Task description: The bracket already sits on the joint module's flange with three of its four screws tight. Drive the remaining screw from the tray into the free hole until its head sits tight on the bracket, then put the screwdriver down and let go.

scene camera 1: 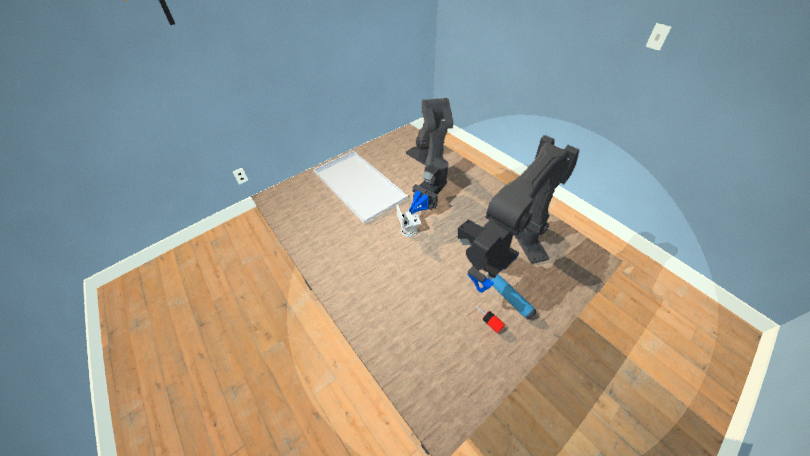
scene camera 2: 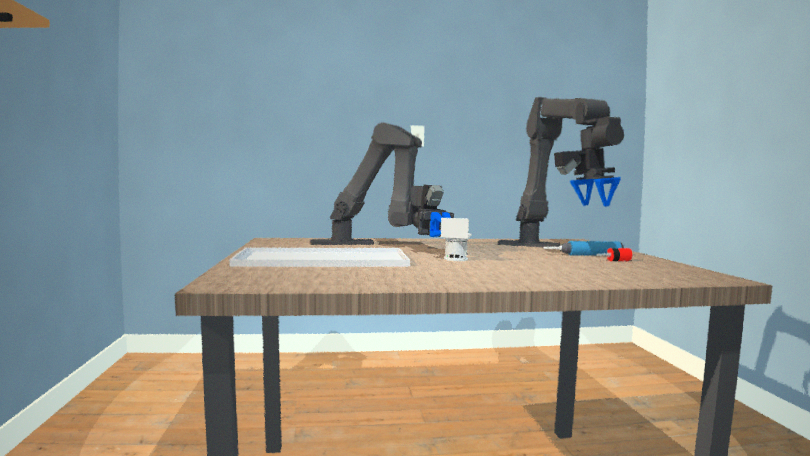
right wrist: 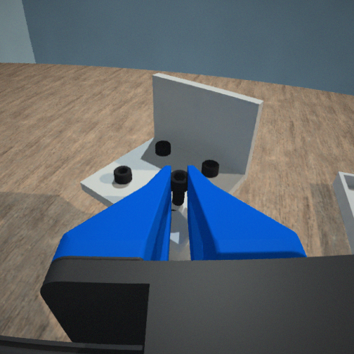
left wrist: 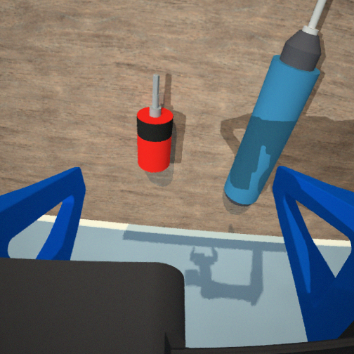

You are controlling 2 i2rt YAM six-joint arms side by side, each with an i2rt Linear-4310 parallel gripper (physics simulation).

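Places are measured from the left arm's base along level axes (x left, y back, z up), in metres.
Pixels of known places: left gripper, fingertip midpoint: (scene camera 1: 490,280) (scene camera 2: 595,205); right gripper, fingertip midpoint: (scene camera 1: 410,211) (scene camera 2: 451,228); left arm's base, link origin: (scene camera 1: 526,240) (scene camera 2: 528,245); right arm's base, link origin: (scene camera 1: 424,159) (scene camera 2: 341,243).
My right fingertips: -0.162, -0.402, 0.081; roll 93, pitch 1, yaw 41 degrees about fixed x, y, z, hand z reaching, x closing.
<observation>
For each thing: its top centre in the pictures, then the offset to it from my right fingertips, as dx, dy, dz. Level surfaces: height alone.
- joint module, top centre: (scene camera 2: 456,235) (scene camera 1: 408,218) +0.018, -0.010, -0.017
- blue screwdriver, top centre: (scene camera 2: 583,241) (scene camera 1: 505,284) +0.337, +0.228, -0.040
- white tray, top centre: (scene camera 2: 322,253) (scene camera 1: 357,181) -0.291, -0.170, -0.065
- table, surface height: dz -0.081
The white bracket (scene camera 1: 409,218) (scene camera 2: 454,227) (right wrist: 207,125) sits on the joint module (scene camera 1: 408,231) (scene camera 2: 455,250), with three black screws seated in its base. My right gripper (scene camera 1: 411,211) (right wrist: 178,176) is shut on the black screw (right wrist: 178,182), held upright, shank down, low over the bracket's near corner. A dark sliver of the free hole shows by its tip; whether they touch I cannot tell. My left gripper (scene camera 2: 595,203) (left wrist: 178,177) is open and empty above two tools: a blue screwdriver (scene camera 1: 512,297) (scene camera 2: 595,248) (left wrist: 272,120) and a shorter red one (scene camera 1: 493,322) (scene camera 2: 619,254) (left wrist: 154,152), both lying flat.
The white tray (scene camera 1: 359,186) (scene camera 2: 320,262) (right wrist: 349,210) lies on the table (scene camera 1: 351,283) (scene camera 2: 481,280), left of the joint module in both scene views; no screw shows in it. The bracket's upright plate stands on the far side from my right gripper.
</observation>
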